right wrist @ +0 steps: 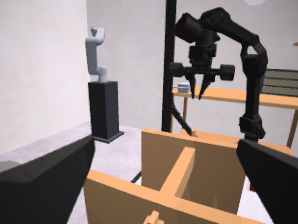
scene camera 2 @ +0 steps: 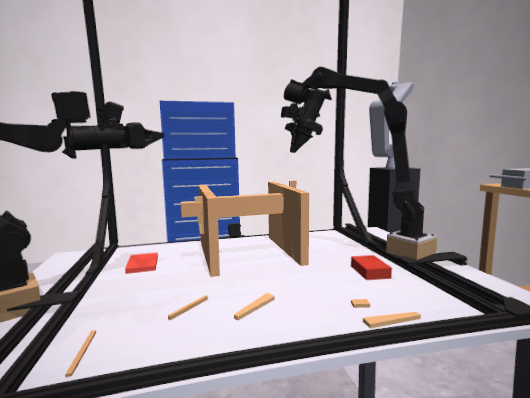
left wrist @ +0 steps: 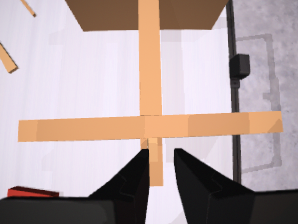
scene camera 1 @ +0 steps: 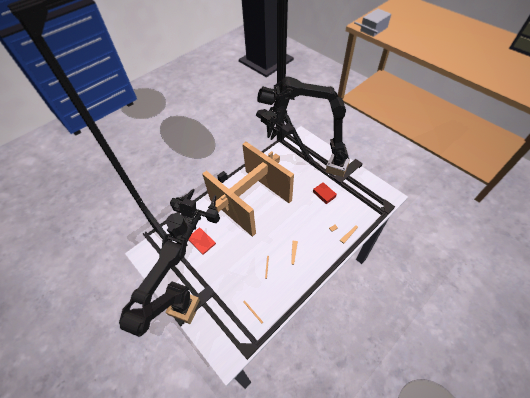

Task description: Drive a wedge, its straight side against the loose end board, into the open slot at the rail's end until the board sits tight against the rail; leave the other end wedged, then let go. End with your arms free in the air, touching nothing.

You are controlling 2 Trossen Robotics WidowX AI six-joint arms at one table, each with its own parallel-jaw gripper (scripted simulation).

Labels:
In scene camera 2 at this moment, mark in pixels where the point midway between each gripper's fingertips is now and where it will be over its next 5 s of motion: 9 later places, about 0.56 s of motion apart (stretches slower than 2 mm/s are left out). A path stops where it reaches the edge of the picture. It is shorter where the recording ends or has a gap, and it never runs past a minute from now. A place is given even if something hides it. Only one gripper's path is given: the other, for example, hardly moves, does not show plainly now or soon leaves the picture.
My left gripper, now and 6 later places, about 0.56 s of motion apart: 292,152; 292,172; 292,179; 291,186; 291,190; 291,180; 295,176

